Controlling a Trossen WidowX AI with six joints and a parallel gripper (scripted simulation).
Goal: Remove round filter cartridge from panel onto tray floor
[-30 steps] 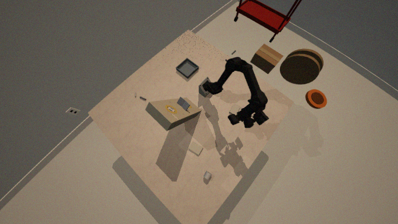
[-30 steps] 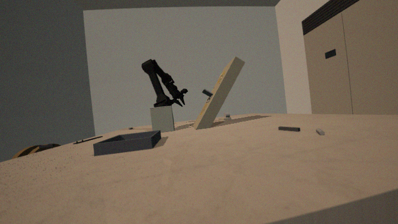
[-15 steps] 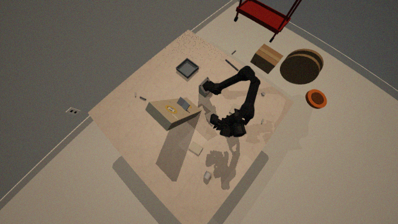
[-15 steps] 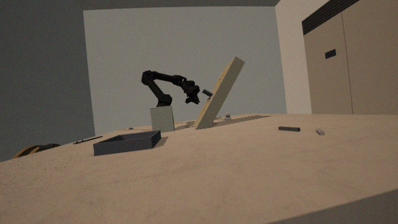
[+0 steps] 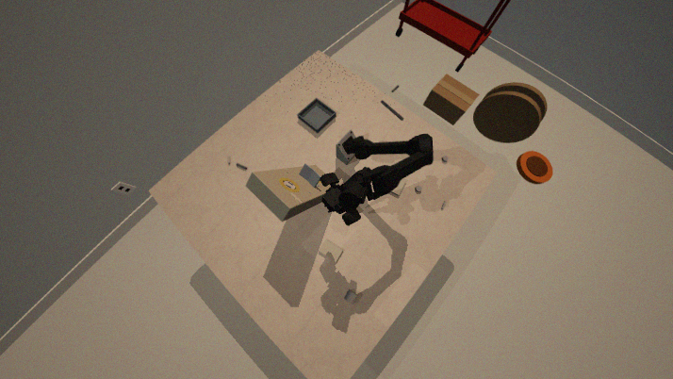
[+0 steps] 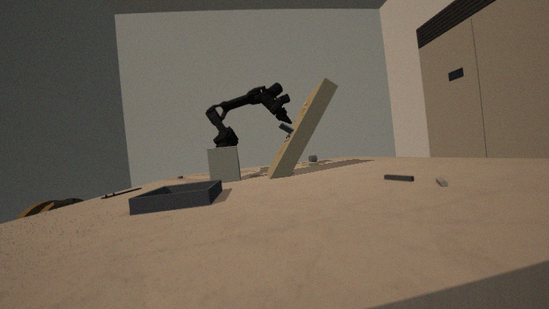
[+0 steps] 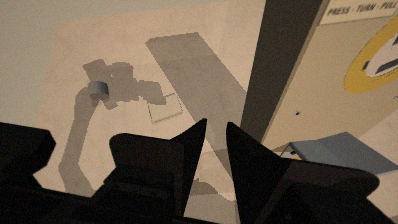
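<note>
Now: gripper tip 15 cm to the left of the round filter cartridge, 5 cm short of it and 3 cm below it. From my gripper tip the other things lie so: grey flap 15 cm to the right, 6 cm below, 5 cm behind; grey tray 45 cm to the right, 36 cm behind, 21 cm below; beige service panel 15 cm to the right, 5 cm below.
</note>
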